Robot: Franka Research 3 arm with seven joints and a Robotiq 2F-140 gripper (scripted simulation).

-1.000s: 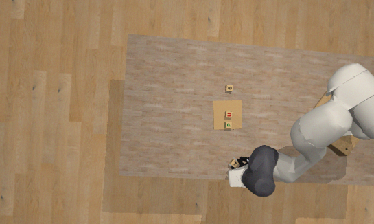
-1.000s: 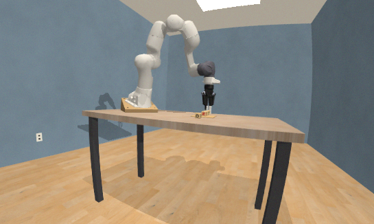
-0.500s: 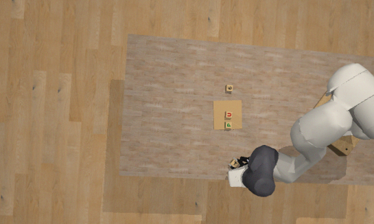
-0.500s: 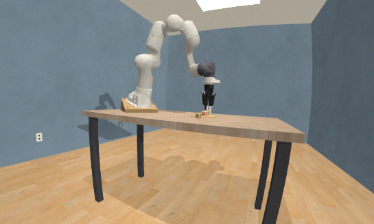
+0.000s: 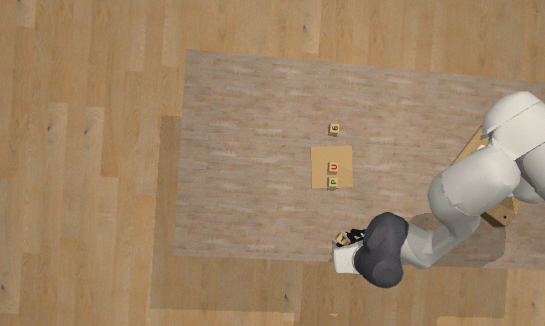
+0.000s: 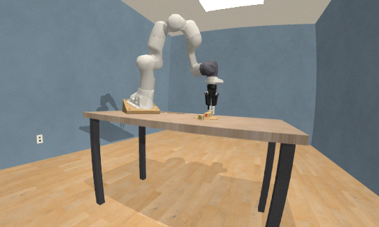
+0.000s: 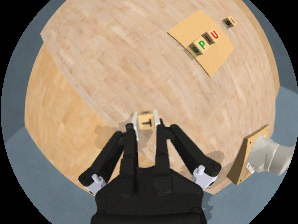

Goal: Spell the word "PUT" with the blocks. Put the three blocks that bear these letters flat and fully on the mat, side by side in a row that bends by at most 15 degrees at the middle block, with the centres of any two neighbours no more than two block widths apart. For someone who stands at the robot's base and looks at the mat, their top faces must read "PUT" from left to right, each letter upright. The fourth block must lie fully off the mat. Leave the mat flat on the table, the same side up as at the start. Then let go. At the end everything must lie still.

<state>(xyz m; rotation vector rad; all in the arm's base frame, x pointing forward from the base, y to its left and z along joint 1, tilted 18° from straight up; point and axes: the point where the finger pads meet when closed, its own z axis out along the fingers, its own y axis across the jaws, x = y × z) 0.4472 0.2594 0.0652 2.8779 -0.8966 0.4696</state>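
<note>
My hand is 23 cm to the left of the red U block, 4 cm short of it and 3 cm above it. The rest, counted from my hand: T block (2 cm below); then green P block (18 cm to the right, 4 cm ahead, 3 cm below); then tan mat (23 cm to the right, 4 cm below, 4 cm ahead).
</note>
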